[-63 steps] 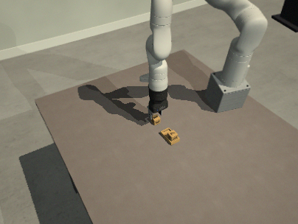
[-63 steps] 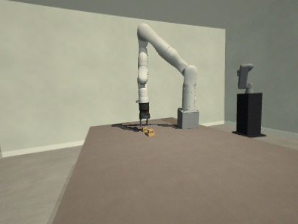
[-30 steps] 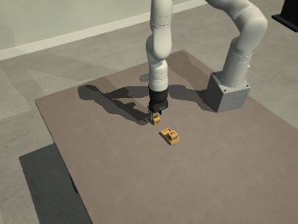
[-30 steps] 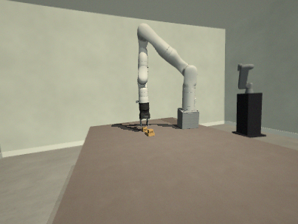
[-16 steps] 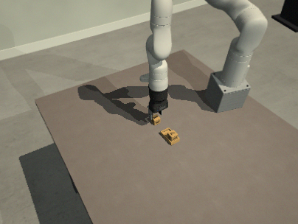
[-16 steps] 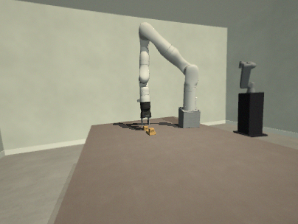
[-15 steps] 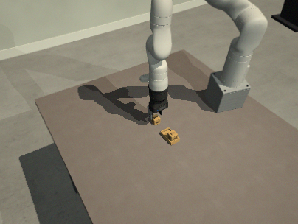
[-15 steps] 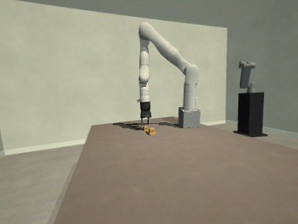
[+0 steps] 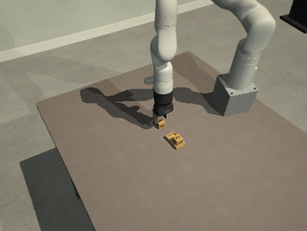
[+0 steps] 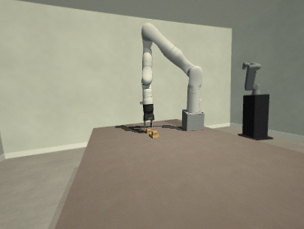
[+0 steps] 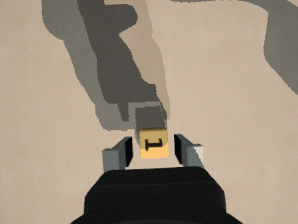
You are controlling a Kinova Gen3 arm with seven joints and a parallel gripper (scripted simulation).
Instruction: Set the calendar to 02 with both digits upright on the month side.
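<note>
My gripper is now 40 mm above the orange cube. Also, from my hand: tray: 110 mm to the left, 50 mm below, 30 mm behind.
</note>
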